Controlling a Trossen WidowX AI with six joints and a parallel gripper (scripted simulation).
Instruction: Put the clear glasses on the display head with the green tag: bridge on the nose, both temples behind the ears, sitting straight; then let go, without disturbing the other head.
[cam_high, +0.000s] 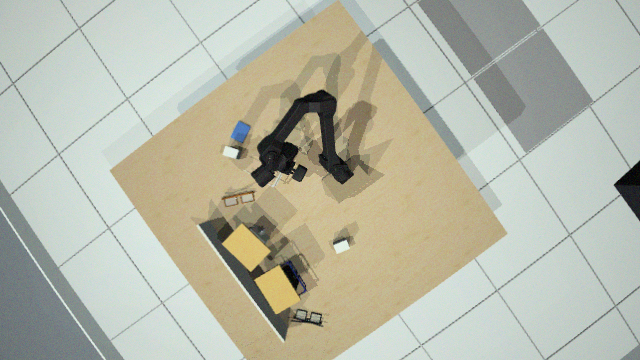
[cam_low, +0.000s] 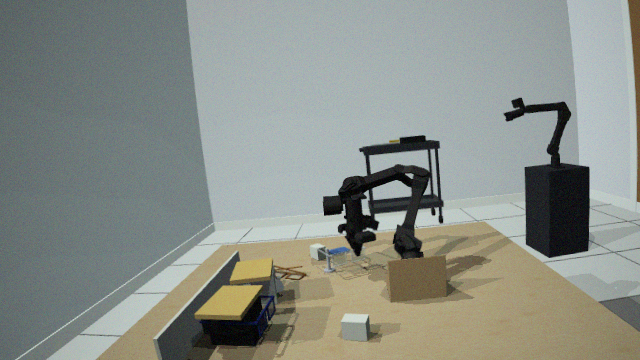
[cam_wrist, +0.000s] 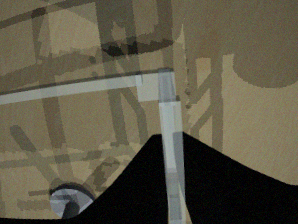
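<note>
Right now my gripper tip is 110 mm short of the grey post, 40 mm to the left of it and 40 mm above it. The rest, counted from my gripper tip: grey board 450 mm ahead, 260 mm to the left, 10 mm below; then blue tag 70 mm ahead, 250 mm to the right, 60 mm below; then display head 310 mm ahead, 150 mm to the left.
</note>
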